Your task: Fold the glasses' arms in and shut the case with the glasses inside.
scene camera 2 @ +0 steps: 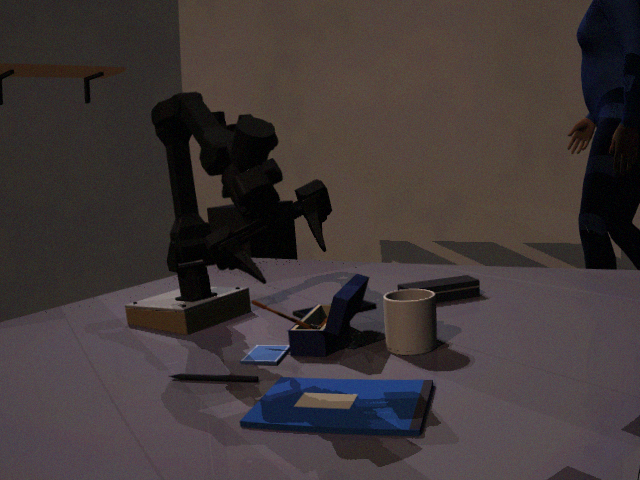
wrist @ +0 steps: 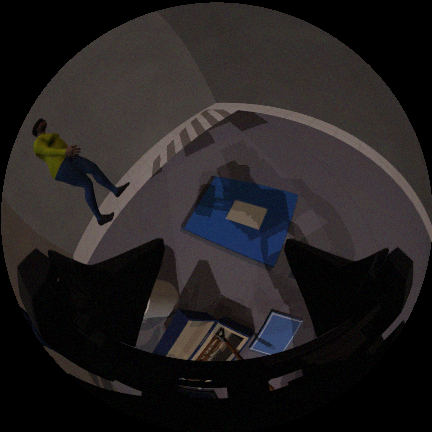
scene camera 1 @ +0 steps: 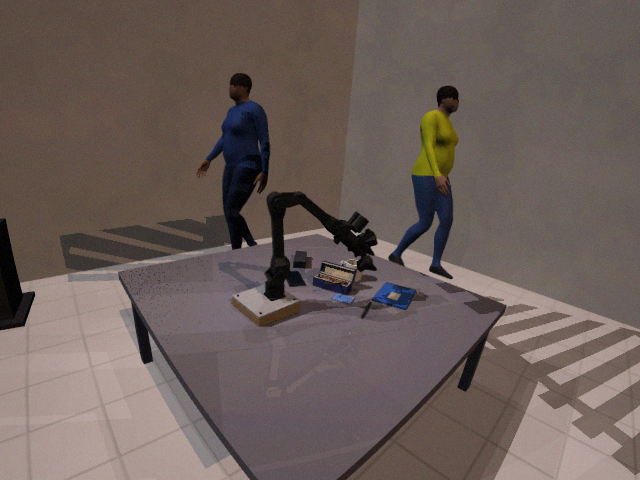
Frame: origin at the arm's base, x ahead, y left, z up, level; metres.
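Seen in the pictures: gripper, between the fingertips: (scene camera 2: 295,265) (wrist: 226,245) (scene camera 1: 374,262); arm's base, origin of its link: (scene camera 2: 196,297) (scene camera 1: 274,295).
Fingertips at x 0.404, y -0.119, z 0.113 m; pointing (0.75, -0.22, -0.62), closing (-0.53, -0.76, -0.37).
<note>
Offsets run from my fingertips to a thing's top centre. "spot": to the spot under its first point.
The dark blue glasses case (scene camera 1: 324,284) (scene camera 2: 308,343) (wrist: 192,334) stands open on the table, its lid tilted up on the mug's side. The brown glasses (scene camera 1: 336,280) (scene camera 2: 281,313) (wrist: 209,348) lie in it. One arm sticks up and out over the case's rim, towards the robot base in scene camera 2; how the other arm lies is unclear. My gripper (scene camera 1: 366,261) (scene camera 2: 294,266) (wrist: 226,245) is open and empty, its fingers wide apart, above the table near the case and touching neither case nor glasses. The gripper body hides the near part of the case in the wrist view.
A beige mug {spot: dx +0.084, dy +0.145, dz -0.108 m} (scene camera 2: 410,322) (wrist: 164,300) stands behind the lid. A light blue cloth {dx -0.119, dy +0.038, dz -0.156 m} (scene camera 1: 343,298) (scene camera 2: 265,354) (wrist: 276,332) lies beside the case. A dark pen {dx -0.104, dy -0.085, dz -0.152 m} (scene camera 1: 366,310) (scene camera 2: 217,378), a blue notebook {dx +0.111, dy -0.052, dz -0.153 m} (scene camera 1: 405,296) (scene camera 2: 279,417) (wrist: 270,250), a black box {dx -0.056, dy +0.469, dz -0.126 m} (scene camera 1: 300,259) (scene camera 2: 444,289) and a dark flat object {dx -0.199, dy +0.302, dz -0.153 m} (scene camera 1: 296,279) lie around.
</note>
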